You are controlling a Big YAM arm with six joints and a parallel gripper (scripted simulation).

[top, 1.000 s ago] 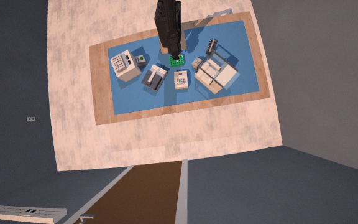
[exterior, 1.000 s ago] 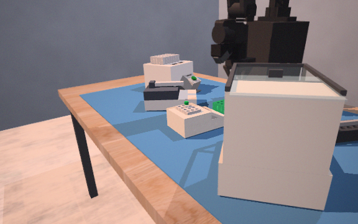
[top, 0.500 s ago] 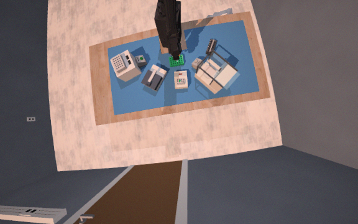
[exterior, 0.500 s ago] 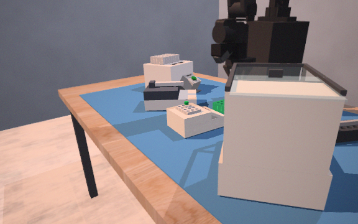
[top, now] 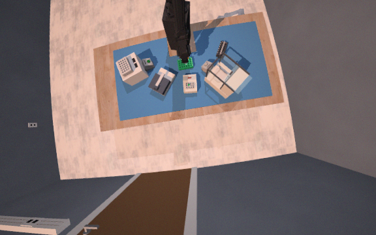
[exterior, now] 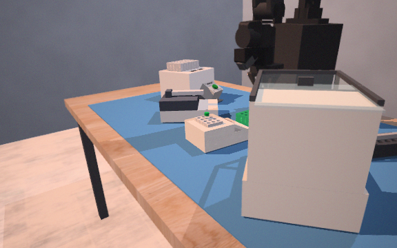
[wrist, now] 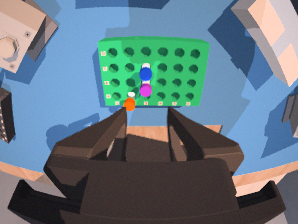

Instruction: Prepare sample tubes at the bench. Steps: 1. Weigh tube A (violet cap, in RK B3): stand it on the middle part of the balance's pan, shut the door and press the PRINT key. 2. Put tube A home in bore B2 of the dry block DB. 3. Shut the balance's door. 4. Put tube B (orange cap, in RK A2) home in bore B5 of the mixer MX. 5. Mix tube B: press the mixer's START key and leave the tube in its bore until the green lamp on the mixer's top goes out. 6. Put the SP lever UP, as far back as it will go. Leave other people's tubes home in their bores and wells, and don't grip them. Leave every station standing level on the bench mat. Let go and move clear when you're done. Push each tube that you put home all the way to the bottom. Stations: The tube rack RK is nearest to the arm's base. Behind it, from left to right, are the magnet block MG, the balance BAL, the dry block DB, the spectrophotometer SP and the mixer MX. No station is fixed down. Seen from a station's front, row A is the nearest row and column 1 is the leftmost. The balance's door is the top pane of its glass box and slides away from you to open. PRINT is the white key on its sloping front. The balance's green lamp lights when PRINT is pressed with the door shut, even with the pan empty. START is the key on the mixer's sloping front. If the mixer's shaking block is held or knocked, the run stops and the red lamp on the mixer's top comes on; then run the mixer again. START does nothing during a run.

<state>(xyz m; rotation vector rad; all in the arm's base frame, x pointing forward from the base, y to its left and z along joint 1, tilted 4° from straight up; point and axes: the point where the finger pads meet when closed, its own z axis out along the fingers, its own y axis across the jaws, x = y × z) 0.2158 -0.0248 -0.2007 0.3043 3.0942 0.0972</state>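
Right now the blue-capped tube is 2 cm ahead of my hand and 8 cm below it. Round my hand: dry block 19 cm ahead, 3 cm to the right, 7 cm below; then rack 1 cm to the right, 9 cm below; then orange-capped tube 2 cm behind, 2 cm to the left, 8 cm below.
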